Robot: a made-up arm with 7 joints.
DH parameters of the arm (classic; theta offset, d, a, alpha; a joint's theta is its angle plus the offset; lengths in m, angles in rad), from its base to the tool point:
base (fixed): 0 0.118 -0.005 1.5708
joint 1: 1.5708 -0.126 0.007 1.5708
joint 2: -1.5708 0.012 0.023 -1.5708
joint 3: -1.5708 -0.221 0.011 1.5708
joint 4: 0 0.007 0.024 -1.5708
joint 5: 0 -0.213 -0.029 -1.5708
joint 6: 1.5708 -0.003 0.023 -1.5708
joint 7: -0.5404 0 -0.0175 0
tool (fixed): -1.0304 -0.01 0 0
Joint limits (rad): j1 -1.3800..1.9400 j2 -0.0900..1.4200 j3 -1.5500..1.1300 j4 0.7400..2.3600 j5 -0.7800..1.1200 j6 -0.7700..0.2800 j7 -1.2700..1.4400
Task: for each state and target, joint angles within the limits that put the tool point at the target. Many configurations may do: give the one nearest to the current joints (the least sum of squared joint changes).
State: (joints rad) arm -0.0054 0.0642 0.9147 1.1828 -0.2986 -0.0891 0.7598
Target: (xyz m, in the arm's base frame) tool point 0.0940 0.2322 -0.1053
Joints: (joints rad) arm -0.5425 -0.0900 0.4804 1.9377 -0.2810 -0.1746 0.7240
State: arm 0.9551 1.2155 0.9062 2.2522 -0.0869 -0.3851 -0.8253
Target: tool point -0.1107 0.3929 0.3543
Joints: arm 1.4803 1.4200 0.6827 1.4573 0.1247 0.1866 -1.2700
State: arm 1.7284 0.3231 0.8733 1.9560 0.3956 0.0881 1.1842
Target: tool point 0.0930 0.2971 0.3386
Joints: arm 1.7442 0.1425 0.6272 1.8149 0.4182 0.1012 1.1781
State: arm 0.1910 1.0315 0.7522 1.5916 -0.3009 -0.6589 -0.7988
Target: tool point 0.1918 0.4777 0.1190
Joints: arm 0.2312 1.0415 0.6604 1.0369 -0.3205 -0.5036 -0.8945
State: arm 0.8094 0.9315 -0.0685 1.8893 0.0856 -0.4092 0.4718
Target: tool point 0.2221 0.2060 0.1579
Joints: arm 0.6117 0.8933 -0.2059 1.9879 0.0983 -0.4231 0.4621
